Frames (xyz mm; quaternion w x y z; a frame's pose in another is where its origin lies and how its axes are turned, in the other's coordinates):
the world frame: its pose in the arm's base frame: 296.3 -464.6 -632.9 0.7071 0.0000 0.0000 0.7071
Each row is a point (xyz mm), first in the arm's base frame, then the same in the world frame.
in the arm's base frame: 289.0 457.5 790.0
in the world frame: 922.1 7.3 1422.9
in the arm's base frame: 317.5 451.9 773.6
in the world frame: 916.5 -21.2 1406.5
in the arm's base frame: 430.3 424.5 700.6
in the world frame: 889.1 -134.0 1333.5
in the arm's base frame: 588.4 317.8 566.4
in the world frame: 782.4 -292.1 1199.3
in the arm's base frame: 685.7 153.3 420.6
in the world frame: 617.9 -389.4 1053.5
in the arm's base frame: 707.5 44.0 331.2
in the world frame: 508.6 -411.2 964.1
